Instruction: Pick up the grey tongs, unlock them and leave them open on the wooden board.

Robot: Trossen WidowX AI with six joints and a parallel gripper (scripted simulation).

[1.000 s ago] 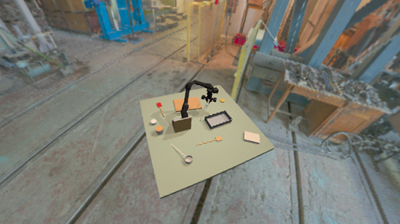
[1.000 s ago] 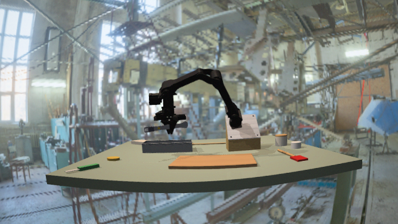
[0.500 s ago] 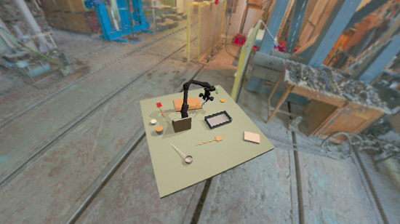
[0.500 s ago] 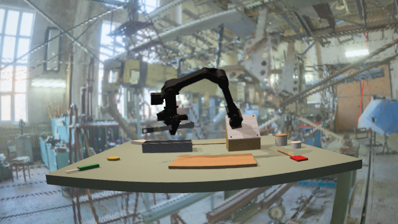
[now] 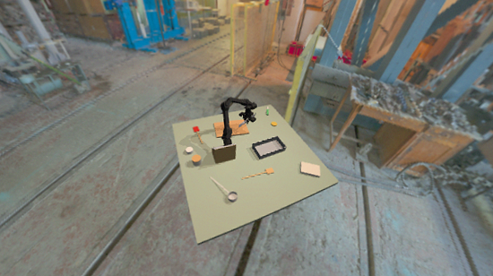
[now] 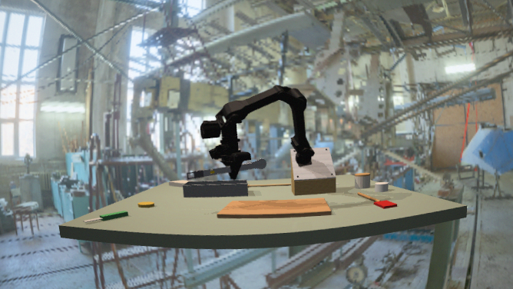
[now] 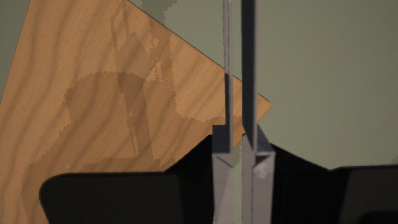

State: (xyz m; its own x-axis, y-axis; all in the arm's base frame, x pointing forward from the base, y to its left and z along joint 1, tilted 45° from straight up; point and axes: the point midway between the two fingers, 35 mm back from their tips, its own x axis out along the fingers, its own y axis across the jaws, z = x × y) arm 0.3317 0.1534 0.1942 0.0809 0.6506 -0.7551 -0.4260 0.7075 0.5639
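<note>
My gripper tip is 14 cm past the wooden board, 10 cm to the right of it and 10 cm above it. From my gripper tip the other things lie so: roasting tin 8 cm ahead, 34 cm to the right, 8 cm below; black lock piece 7 cm ahead, 4 cm to the left, 3 cm above; yellow disc 36 cm ahead, 4 cm to the right, 10 cm below.
</note>
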